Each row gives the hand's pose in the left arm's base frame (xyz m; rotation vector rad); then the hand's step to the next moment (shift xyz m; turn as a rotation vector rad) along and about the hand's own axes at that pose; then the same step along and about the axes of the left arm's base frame.
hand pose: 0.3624 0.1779 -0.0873 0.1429 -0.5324 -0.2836
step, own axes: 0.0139 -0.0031 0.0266 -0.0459 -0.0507 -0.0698
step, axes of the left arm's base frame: -0.0031 -0.0088 0.0287 -0.0132 -0.0301 -0.0920
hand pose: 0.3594 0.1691 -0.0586 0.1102 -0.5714 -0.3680
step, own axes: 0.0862 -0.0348 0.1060 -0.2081 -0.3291 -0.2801
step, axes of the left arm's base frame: -0.0017 -0.0643 0.1255 -0.1106 -0.2286 -0.4069
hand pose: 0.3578 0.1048 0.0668 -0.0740 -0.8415 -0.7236
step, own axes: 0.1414 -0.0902 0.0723 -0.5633 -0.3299 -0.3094
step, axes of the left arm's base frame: -0.0395 -0.1231 0.1290 -0.2500 -0.0418 -0.6765
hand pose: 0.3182 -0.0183 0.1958 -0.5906 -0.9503 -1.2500
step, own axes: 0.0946 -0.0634 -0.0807 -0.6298 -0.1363 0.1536
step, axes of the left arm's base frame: -0.0360 -0.1309 0.0323 -0.1922 0.4193 -0.4755
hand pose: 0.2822 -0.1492 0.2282 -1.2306 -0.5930 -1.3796
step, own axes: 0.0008 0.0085 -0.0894 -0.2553 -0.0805 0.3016
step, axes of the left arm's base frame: -0.0214 -0.0816 -0.0309 -0.0226 0.3881 -0.1074
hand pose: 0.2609 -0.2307 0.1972 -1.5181 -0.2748 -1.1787
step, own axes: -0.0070 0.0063 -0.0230 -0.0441 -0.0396 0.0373
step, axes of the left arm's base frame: -0.0106 -0.0187 -0.0125 -0.0299 0.0631 -0.0049
